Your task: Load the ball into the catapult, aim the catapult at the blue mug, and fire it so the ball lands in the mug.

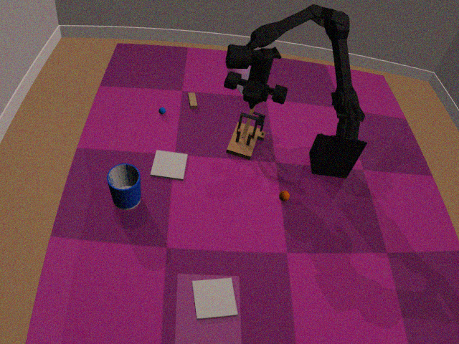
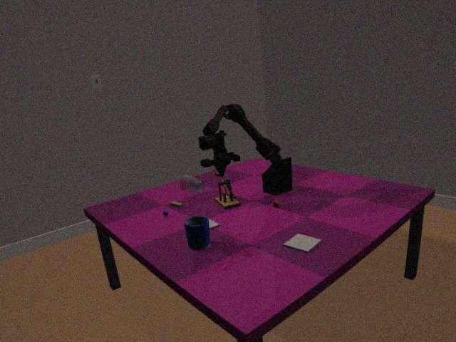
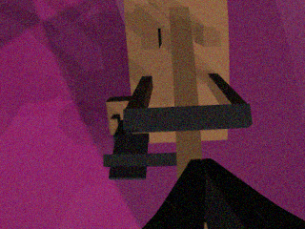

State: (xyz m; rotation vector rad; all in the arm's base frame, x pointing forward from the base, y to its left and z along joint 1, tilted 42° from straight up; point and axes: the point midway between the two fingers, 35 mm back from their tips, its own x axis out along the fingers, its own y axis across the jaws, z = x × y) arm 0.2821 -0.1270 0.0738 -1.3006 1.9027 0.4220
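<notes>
My gripper tip is 5 cm above the wooden catapult, 2 cm past it and 1 cm to the right of it. Round my gripper tip: small blue ball: 27 cm ahead, 12 cm to the right, 12 cm below; then wooden block: 18 cm to the right, 16 cm ahead, 12 cm below; then orange ball: 26 cm to the left, 11 cm below, 7 cm behind.
</notes>
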